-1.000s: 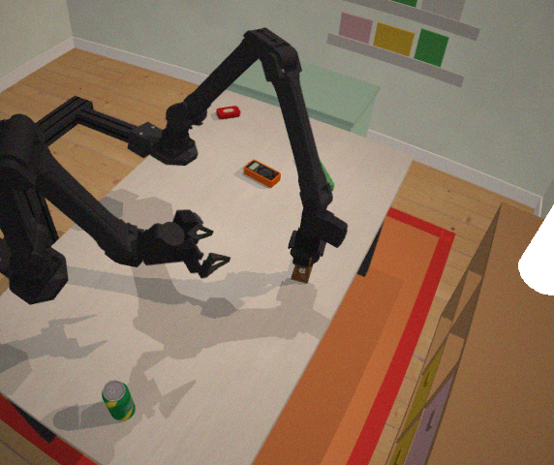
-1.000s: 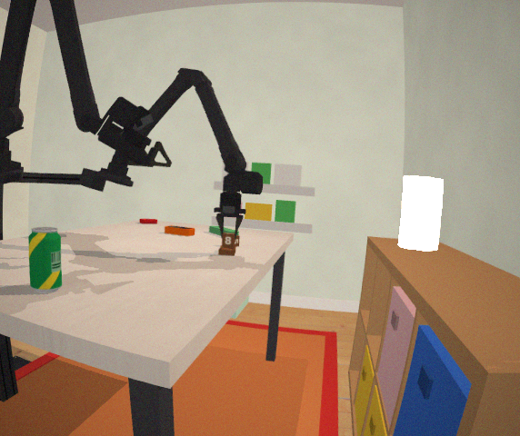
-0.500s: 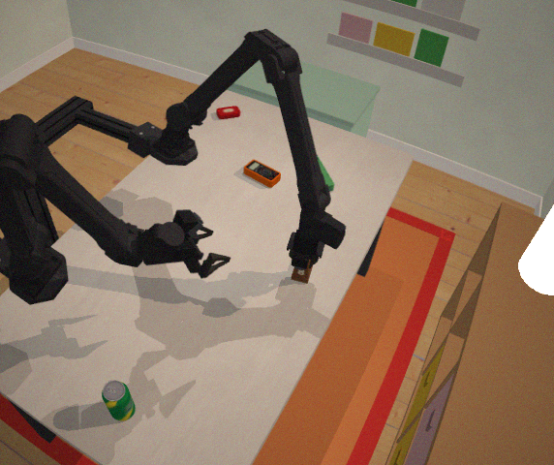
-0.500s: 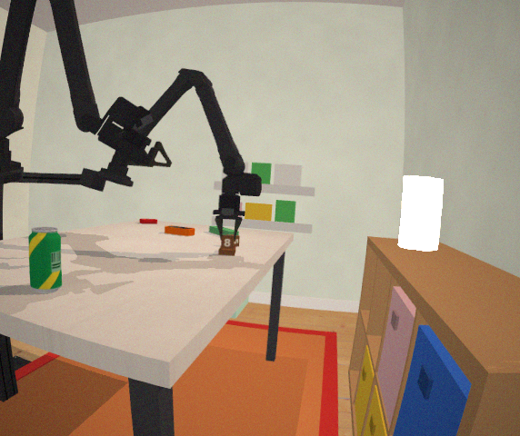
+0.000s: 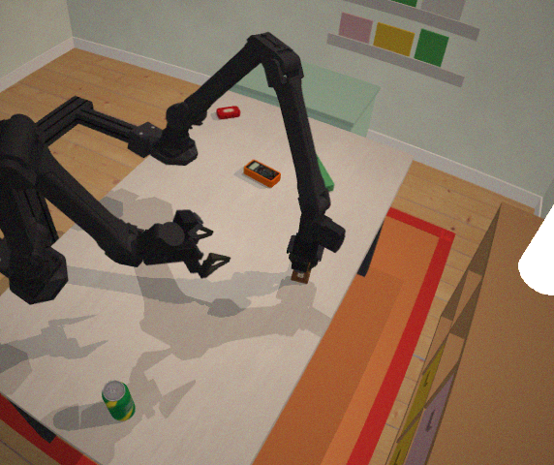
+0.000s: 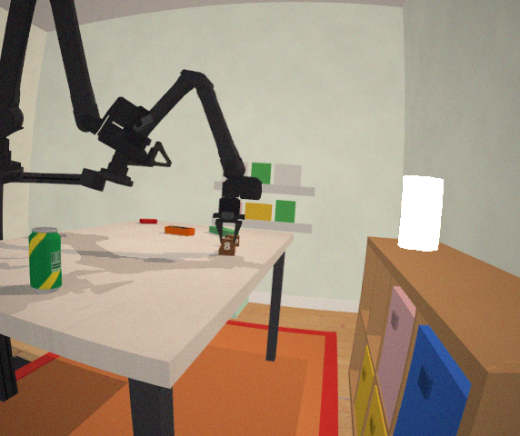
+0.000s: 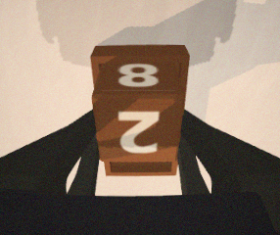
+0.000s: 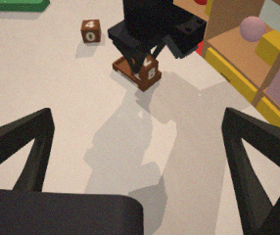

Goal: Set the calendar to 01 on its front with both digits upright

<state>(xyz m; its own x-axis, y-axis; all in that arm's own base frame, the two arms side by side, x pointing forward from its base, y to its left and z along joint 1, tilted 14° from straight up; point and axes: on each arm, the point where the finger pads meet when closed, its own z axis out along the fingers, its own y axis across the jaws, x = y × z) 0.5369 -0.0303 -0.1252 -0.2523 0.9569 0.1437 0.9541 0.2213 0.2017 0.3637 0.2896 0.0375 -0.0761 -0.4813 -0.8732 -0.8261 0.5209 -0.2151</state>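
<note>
Right now the brown number cube is 1 cm below my left hand. Round my left hand: red item: 66 cm behind, 62 cm to the left, 2 cm below; then brown tray: 3 cm below, 2 cm to the left, 1 cm behind; then orange multimeter: 34 cm to the left, 33 cm behind, 2 cm below.
</note>
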